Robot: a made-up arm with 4 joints.
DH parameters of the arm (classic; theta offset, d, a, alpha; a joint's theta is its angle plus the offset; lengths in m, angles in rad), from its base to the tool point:
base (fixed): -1.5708 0.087 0 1.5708
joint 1: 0 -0.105 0.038 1.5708
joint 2: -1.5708 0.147 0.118 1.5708
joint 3: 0 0.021 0.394 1.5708
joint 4: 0.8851 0 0.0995 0
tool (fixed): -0.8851 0.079 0 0
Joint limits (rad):
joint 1: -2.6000..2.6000
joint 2: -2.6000..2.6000
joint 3: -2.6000..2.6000
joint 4: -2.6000..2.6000
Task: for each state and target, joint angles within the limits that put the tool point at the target. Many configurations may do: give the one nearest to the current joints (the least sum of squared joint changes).
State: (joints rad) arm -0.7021 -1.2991 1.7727 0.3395
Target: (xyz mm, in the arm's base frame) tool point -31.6 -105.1 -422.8
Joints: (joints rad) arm -0.0952 -1.4015 2.3821 0.3598
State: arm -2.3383 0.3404 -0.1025 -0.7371
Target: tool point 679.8 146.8 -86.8
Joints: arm -2.1313 0.3694 -0.0737 -0.7650
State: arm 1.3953 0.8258 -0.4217 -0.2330
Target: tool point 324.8 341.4 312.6
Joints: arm 1.7605 1.0679 -0.9707 -0.3340
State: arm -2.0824 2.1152 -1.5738 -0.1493
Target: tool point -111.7 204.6 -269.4
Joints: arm -2.6000 2.4707 -0.7584 0.4105
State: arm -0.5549 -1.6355 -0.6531 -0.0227
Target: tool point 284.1 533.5 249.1
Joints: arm -0.5259 -1.1528 0.1235 -0.3462
